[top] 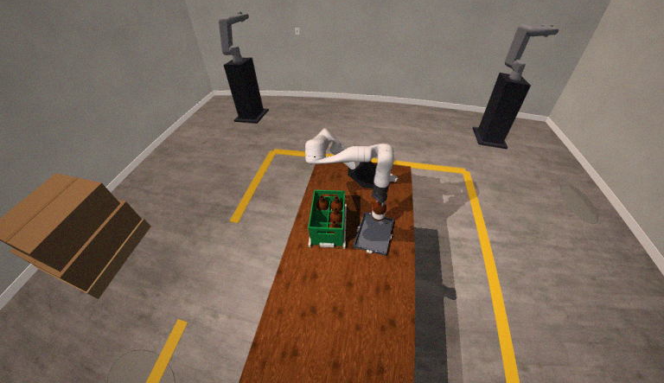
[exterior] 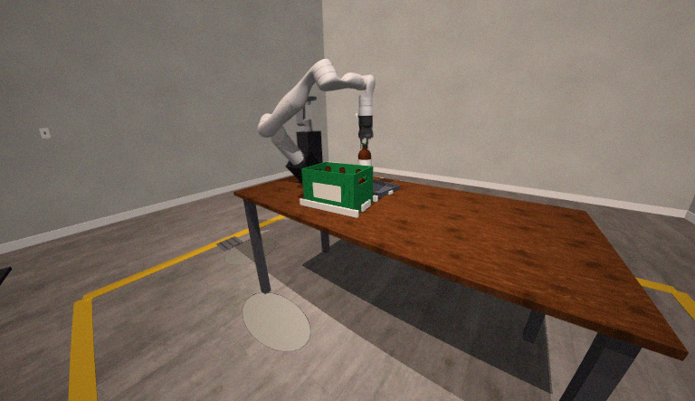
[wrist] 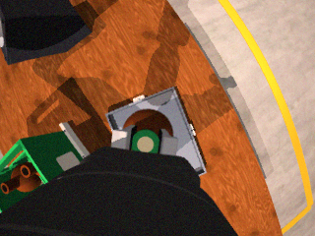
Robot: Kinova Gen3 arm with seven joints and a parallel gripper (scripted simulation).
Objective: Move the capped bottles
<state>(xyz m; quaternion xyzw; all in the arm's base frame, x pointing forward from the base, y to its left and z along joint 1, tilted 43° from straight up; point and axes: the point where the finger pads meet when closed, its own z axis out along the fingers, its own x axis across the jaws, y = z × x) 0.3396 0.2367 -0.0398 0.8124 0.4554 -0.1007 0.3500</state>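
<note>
Now: the capped bottle 60 mm below my hand. Also, from my hand: green crate 60 mm ahead, 290 mm to the right, 160 mm below; then grey tray 60 mm ahead, 10 mm to the right, 230 mm below.
</note>
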